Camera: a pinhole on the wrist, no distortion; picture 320 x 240 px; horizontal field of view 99.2 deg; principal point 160.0 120.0 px. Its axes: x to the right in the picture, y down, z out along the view. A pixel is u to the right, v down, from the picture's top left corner.
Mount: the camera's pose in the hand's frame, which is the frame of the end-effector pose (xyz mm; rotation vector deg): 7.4 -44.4 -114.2 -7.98 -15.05 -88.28
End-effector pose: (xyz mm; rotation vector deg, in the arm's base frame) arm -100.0 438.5 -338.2 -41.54 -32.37 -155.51
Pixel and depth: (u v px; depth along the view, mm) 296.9 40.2 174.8
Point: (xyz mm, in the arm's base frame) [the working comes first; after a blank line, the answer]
In the camera's frame: 175.7 -102.4 174.8

-34.0 648.8 -372.9
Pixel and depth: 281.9 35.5 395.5
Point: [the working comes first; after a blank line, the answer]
In the camera's frame: 354.1 -245.4 395.5

158.6 889.0 -294.5
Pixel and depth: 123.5 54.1 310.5
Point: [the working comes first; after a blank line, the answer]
In the camera's frame: -83.2 -150.3 310.5

143.4 434.3 -271.7
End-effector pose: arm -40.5 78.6 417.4 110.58 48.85 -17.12
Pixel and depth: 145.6 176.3 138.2
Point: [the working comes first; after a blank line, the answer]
In the camera's frame: -14.6 57.1 138.2

5.1 83.2 383.6
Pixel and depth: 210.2 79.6 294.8
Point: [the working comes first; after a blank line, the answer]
In the camera's frame: 108.7 -87.5 294.8

-139.4 -106.9 323.4
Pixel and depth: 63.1 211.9 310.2
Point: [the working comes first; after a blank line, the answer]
In the camera's frame: -220.7 209.4 310.2

288.3 -34.8 417.0
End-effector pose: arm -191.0 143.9 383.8 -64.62 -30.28 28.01
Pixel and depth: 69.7 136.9 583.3
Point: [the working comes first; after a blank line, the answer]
In the camera's frame: -386.8 72.4 583.3

-436.8 581.7 60.2
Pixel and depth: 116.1 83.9 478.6
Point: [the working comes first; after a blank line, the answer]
In the camera's frame: -154.3 -126.9 478.6

-522.1 336.2 253.1
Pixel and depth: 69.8 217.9 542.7
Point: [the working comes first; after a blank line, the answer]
In the camera's frame: -359.5 390.2 542.7

-180.0 762.1 130.1
